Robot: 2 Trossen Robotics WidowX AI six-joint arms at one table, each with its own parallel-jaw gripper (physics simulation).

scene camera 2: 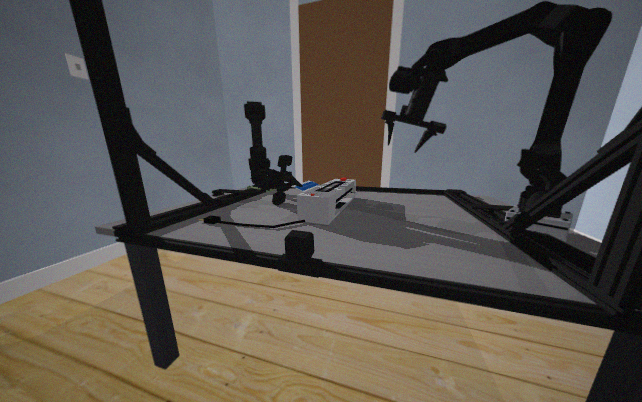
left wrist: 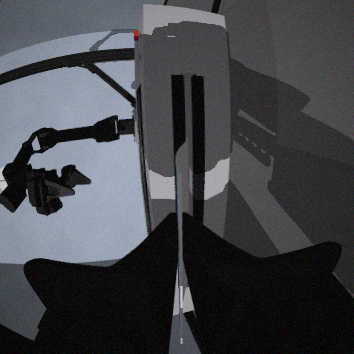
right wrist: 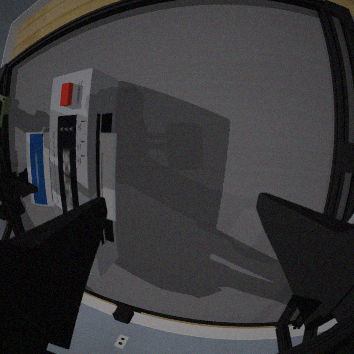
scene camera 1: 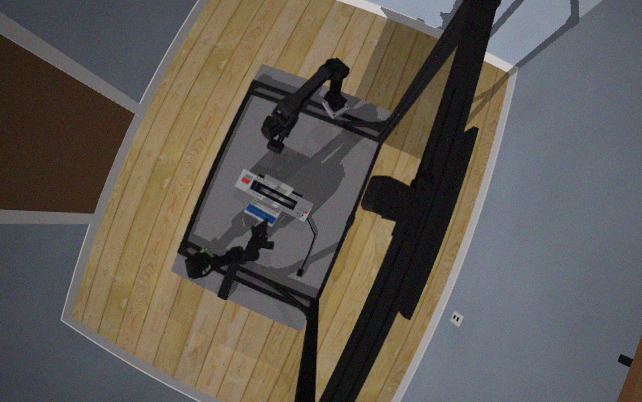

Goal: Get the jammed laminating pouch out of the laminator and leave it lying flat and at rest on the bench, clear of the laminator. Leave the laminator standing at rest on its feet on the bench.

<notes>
My right gripper is open, holding nothing. Further things: my left gripper and a blue-and-white pouch.
My left gripper also shows in the left wrist view. My right gripper also shows in the left wrist view and in the right wrist view.
</notes>
